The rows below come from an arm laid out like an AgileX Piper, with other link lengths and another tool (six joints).
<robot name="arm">
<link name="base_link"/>
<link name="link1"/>
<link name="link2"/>
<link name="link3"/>
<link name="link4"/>
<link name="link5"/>
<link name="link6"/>
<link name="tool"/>
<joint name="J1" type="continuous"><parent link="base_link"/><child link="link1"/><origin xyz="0 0 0.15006" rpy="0 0 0"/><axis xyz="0 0 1"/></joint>
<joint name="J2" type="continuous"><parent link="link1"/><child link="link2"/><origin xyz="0 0 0" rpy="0 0 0"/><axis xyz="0 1 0"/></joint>
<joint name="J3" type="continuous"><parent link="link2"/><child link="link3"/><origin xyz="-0.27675 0 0.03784" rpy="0 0 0"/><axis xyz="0 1 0"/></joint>
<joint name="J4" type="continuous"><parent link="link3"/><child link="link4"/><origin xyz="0.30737 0 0.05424" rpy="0 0 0"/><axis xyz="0.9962 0 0.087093"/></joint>
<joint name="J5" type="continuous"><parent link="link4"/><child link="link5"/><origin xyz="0 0 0" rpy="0 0 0"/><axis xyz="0 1 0"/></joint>
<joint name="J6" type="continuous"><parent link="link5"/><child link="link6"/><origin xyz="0.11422 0 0.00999" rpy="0 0 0"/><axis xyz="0.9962 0 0.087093"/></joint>
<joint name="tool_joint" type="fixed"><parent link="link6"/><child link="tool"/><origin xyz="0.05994 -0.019 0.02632" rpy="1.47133 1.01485 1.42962"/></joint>
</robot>
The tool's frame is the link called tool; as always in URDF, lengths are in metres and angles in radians. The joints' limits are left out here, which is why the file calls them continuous.
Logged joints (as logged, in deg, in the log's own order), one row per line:
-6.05, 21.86, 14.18, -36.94, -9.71, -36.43
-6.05, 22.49, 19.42, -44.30, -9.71, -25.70
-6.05, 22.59, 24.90, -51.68, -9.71, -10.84
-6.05, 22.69, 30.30, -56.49, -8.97, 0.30
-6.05, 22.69, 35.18, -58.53, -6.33, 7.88
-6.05, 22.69, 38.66, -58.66, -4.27, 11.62
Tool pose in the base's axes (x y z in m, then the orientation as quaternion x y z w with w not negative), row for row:
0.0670, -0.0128, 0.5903, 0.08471, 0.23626, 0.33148, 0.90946
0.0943, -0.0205, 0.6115, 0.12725, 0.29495, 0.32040, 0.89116
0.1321, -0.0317, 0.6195, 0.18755, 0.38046, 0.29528, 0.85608
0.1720, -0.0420, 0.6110, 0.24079, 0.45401, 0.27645, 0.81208
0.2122, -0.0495, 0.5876, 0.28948, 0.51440, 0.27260, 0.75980
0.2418, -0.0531, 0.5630, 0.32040, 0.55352, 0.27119, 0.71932
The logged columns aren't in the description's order. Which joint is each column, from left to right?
Columns, left to right: J1, J6, J2, J3, J4, J5.
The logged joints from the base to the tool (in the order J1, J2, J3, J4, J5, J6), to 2 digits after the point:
-6.05, 14.18, -36.94, -9.71, -36.43, 21.86
-6.05, 19.42, -44.30, -9.71, -25.70, 22.49
-6.05, 24.90, -51.68, -9.71, -10.84, 22.59
-6.05, 30.30, -56.49, -8.97, 0.30, 22.69
-6.05, 35.18, -58.53, -6.33, 7.88, 22.69
-6.05, 38.66, -58.66, -4.27, 11.62, 22.69

